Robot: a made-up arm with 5 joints.
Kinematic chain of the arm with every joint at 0, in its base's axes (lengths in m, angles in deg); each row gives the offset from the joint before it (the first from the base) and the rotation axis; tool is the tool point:
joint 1: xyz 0 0 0.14 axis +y
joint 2: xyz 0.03 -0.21 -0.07 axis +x
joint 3: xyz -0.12 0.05 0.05 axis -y
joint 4: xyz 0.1 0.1 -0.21 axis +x
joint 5: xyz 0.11 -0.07 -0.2 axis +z
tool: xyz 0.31 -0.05 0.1
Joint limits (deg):
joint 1: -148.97..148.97
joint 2: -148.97..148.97
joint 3: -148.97..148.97
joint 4: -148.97..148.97
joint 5: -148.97..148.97
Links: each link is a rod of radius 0.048 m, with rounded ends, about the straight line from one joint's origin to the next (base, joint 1, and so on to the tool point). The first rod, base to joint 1, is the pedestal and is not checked.
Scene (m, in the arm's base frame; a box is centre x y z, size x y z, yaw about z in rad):
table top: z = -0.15
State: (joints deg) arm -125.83 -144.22 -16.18 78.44 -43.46
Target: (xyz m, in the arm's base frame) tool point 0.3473 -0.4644 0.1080
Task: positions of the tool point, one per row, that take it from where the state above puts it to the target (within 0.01 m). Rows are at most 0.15 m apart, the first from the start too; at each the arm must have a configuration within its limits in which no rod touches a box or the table.
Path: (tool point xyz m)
1: -0.2505 -0.7262 0.0208
2: -0.1609 -0.7351 -0.0249
3: -0.0619 -0.7260 -0.0505
4: 0.0390 -0.6993 -0.0551
5: 0.1350 -0.6568 -0.0390
6: 0.2208 -0.6012 -0.0044
7: 0.2925 -0.5359 0.0458
8: 0.3473 -0.4644 0.1080

